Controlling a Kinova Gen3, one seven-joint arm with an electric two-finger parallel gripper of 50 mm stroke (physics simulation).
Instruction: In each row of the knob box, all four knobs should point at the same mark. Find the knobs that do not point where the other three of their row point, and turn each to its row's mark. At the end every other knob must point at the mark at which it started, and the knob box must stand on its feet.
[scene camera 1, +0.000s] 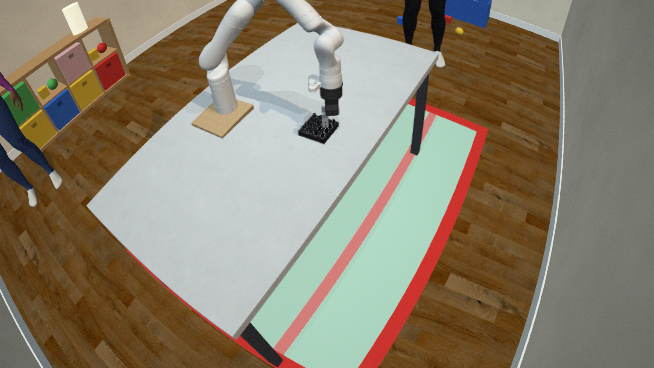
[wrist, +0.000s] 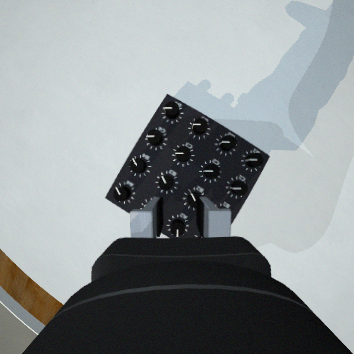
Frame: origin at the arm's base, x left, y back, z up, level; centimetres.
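Seen in the pictures: gripper, fingertip midpoint: (scene camera 1: 325, 123) (wrist: 179, 210); arm's base at its link origin: (scene camera 1: 227, 107).
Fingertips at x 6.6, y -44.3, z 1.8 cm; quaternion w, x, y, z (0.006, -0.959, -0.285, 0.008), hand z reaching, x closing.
Observation:
Offsets run from my fingertips to a thing's top centre. Level surfaces: height alone.
The black knob box @(dz -0.1, dx -0.8, dy +2.6 cm) (scene camera 1: 311, 131) (wrist: 175, 167) stands upright on the table, turned at an angle in the wrist view. Its four rows run from upper left to lower right. The two far rows point left. In the third row, the three visible knobs point up-left; its right end is hidden by a finger. In the nearest row, the left-end knob @(dz -0.1, dx -4.7, dy -1.5 cm) (wrist: 121, 192) points up-left and the third knob @(dz -0.1, dx +0.7, dy -1.4 cm) (wrist: 177, 226) points down; the other two are mostly hidden. My gripper (scene camera 1: 325, 124) (wrist: 179, 210) is open and empty, its fingers apart on either side of the down-pointing knob's position in view.
The arm's wooden base plate (scene camera 1: 205, 123) lies on the grey table @(dz -3.9 cm) (scene camera 1: 200, 210), left of the box in the scene view. The table's long edge runs to the right of the box. The arm's shadow falls beside the box. Two people stand beyond the table.

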